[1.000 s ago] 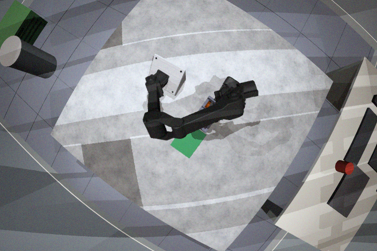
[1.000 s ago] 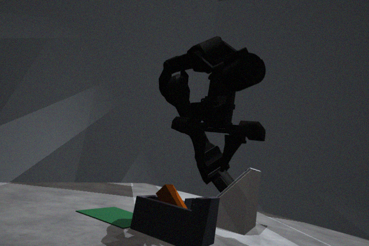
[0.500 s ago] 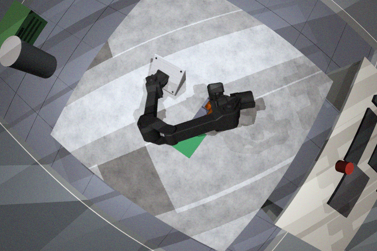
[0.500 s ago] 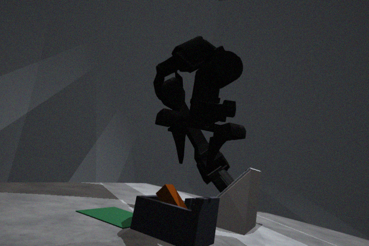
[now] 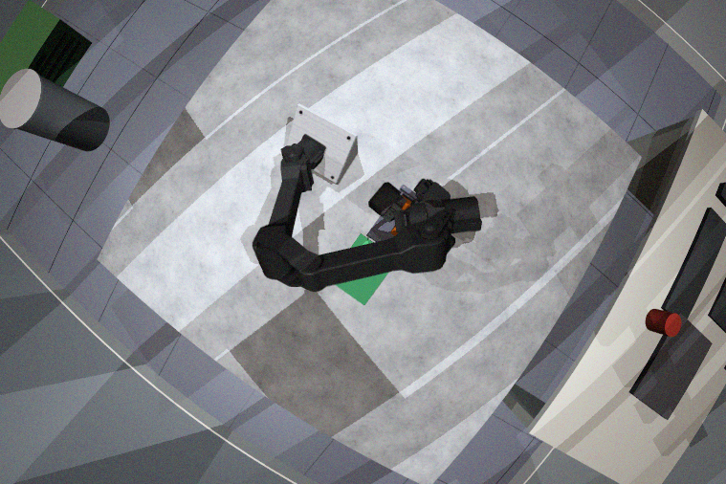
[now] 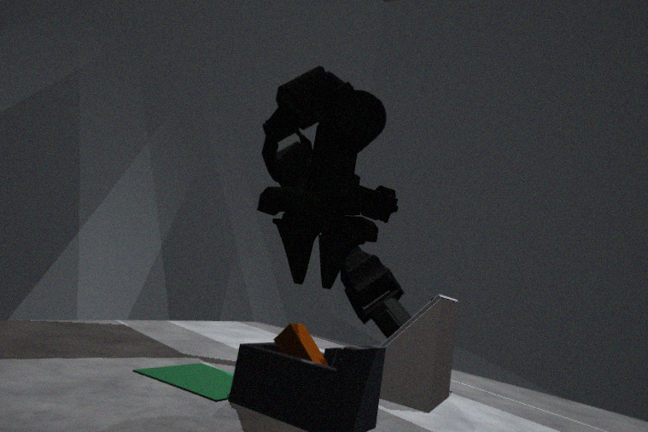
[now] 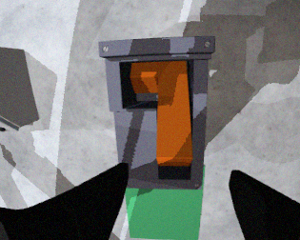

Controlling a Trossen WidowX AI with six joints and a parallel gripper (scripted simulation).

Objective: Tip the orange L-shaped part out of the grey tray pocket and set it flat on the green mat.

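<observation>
The orange L-shaped part lies 2 cm behind my gripper tip, 3 cm to the left of it and 10 cm below it. Round my gripper tip: green mat: 2 cm behind, 15 cm to the right, 16 cm below.
</observation>
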